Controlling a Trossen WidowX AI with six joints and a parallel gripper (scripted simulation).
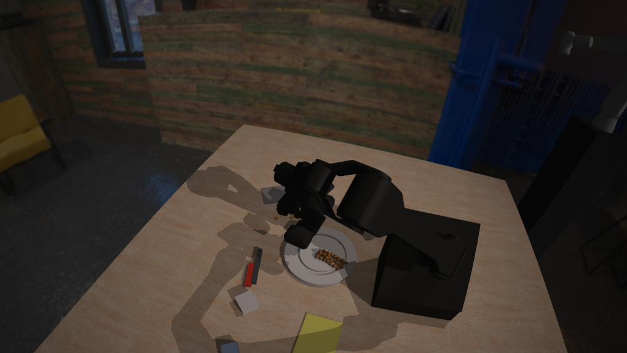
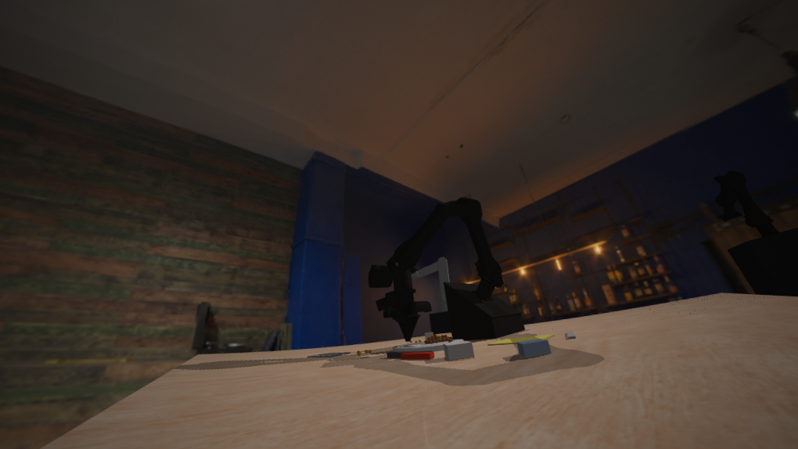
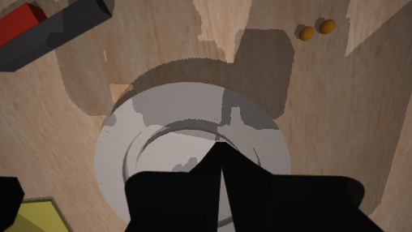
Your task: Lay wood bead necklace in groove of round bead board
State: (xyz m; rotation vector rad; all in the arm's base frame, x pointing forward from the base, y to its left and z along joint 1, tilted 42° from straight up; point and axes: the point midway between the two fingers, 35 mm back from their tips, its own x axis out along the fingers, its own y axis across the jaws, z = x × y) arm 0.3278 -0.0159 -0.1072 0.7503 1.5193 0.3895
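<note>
The round white bead board lies 40 mm to the left of my gripper tip, 40 mm behind it and 10 mm below it. Also, from my gripper tip: grey tile: 170 mm to the right, 150 mm ahead, 20 mm below; then dark bar: 140 mm to the left, 120 mm ahead, 20 mm below; then pale cube: 180 mm behind, 80 mm to the right, 10 mm below.
</note>
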